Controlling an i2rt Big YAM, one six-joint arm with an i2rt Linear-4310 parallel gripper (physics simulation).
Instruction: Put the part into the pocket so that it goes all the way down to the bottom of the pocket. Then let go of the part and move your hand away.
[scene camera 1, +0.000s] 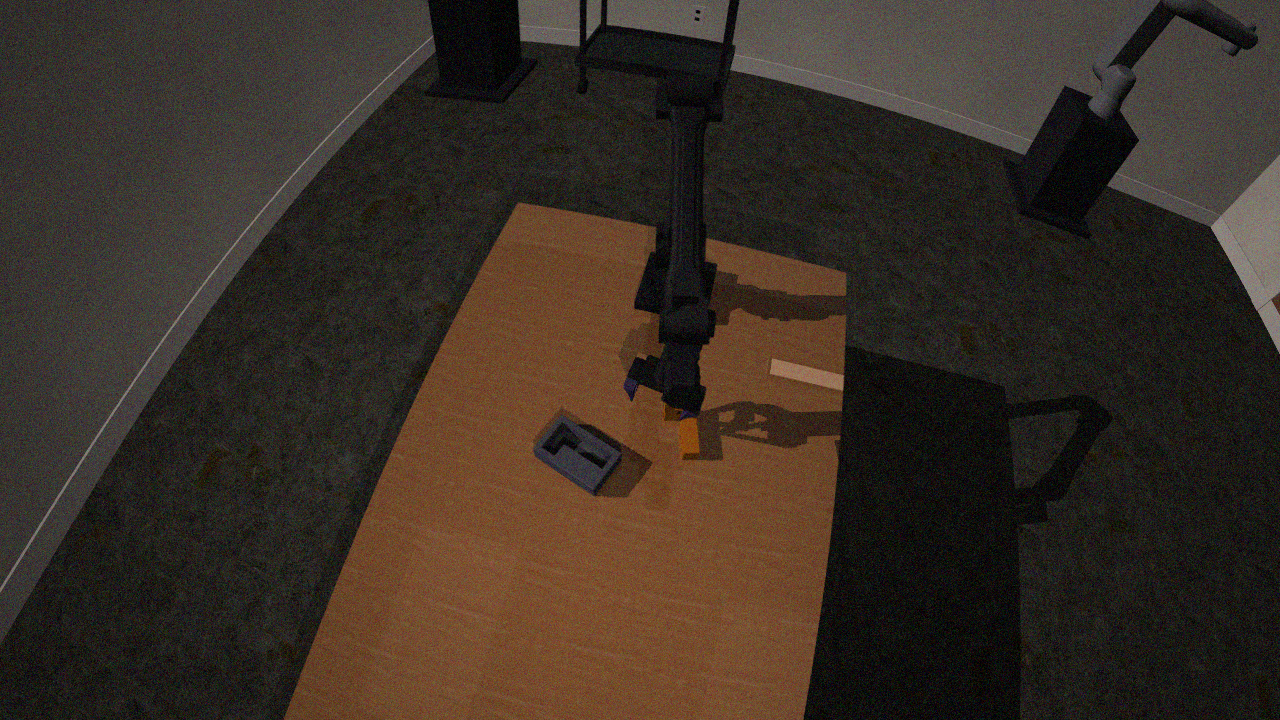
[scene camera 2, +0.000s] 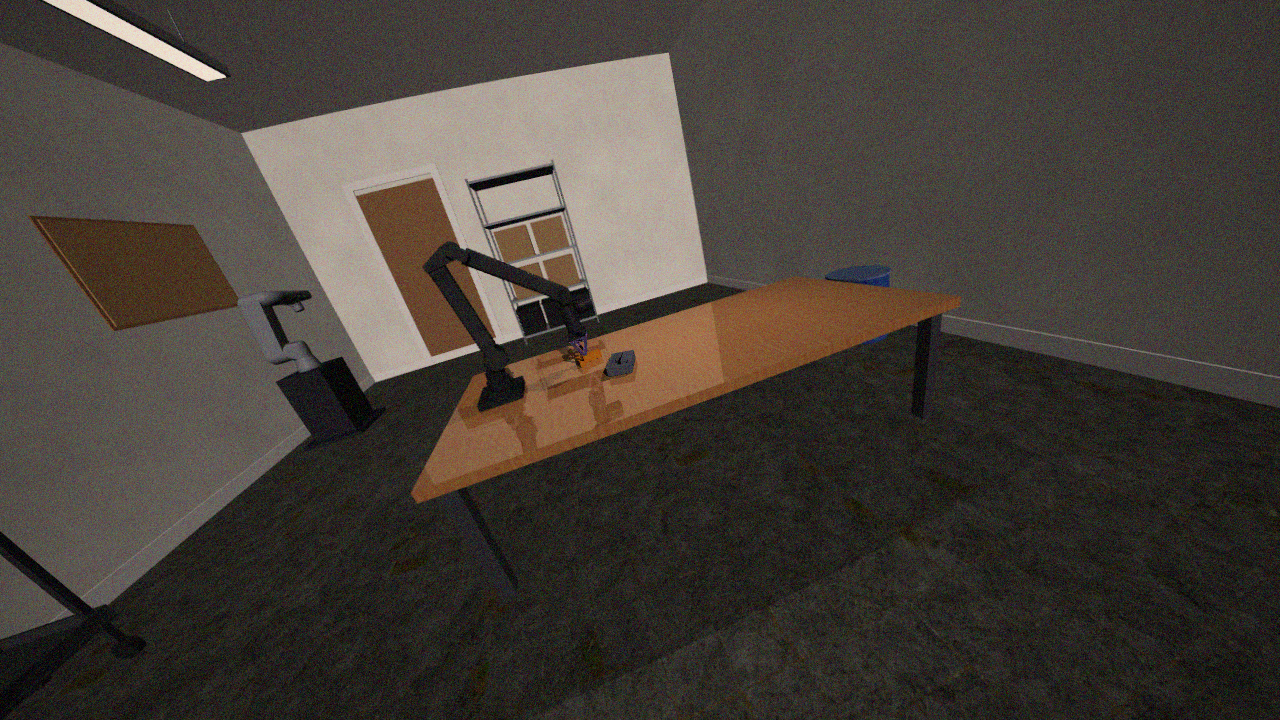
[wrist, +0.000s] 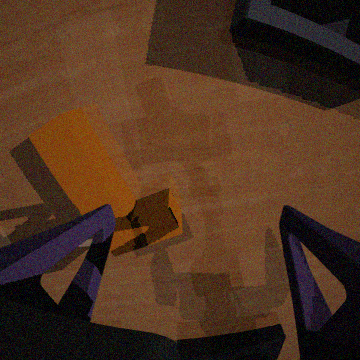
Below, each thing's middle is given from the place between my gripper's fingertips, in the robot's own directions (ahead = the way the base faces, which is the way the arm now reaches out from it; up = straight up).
Now: hand 5 cm to the right of the orange L-shaped block (scene camera 1: 689, 439), 4 cm above it and 1 cm short of it. Round my hand: pocket tray (scene camera 1: 575, 453): 12 cm to the right, 12 cm ahead, 4 cm below.
